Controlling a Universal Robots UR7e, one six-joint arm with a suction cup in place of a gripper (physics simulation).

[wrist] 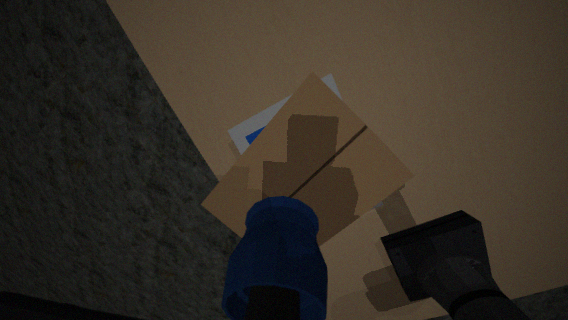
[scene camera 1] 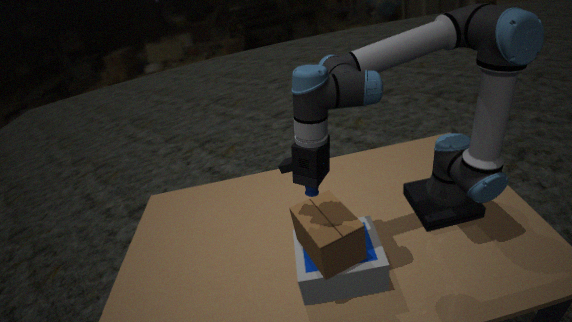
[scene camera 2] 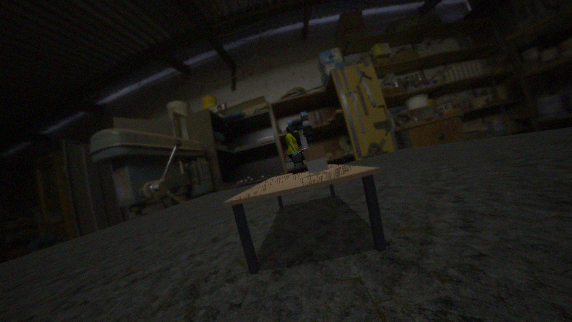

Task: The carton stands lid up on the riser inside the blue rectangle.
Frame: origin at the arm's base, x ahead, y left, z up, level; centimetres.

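Seen in the pictures: hand, its tool point: (wrist: 281, 226) (scene camera 1: 311, 192) (scene camera 2: 310, 140); arm's base, origin of its link: (wrist: 447, 271) (scene camera 1: 446, 192) (scene camera 2: 299, 168).
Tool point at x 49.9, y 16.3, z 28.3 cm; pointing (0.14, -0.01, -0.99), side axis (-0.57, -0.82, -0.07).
Note:
Offsets run from my tool point to a thing's top centre. Level surfaces: height alone.
A brown carton {dx -2.1, dy +1.0, dz -8.1 cm} (scene camera 1: 345, 250) (wrist: 320, 100) (scene camera 2: 315, 150) stands on the pale grey riser {dx -4.3, dy +0.9, dz -21.1 cm} (scene camera 1: 345, 286) (wrist: 265, 114) (scene camera 2: 318, 164). Its seamed lid faces up. It is turned at an angle to the riser, and its near bottom corner reaches the riser's front edge in scene camera 1, past the blue rectangle {dx -4.3, dy +0.9, dz -21.1 cm} (scene camera 1: 371, 248) (wrist: 254, 136). The carton hides most of the blue. My gripper (scene camera 1: 311, 194) (wrist: 282, 201), a blue suction cup, is open and empty. It hangs a little above the lid, near the carton's far side in scene camera 1.
The wooden table {dz -33.1 cm} (scene camera 1: 210, 240) (scene camera 2: 280, 186) carries the arm's black base (scene camera 1: 440, 210) (wrist: 440, 250), to the right of the riser in scene camera 1. A person in a yellow vest (scene camera 2: 291, 144) shows behind the arm in scene camera 2, with shelves farther back.

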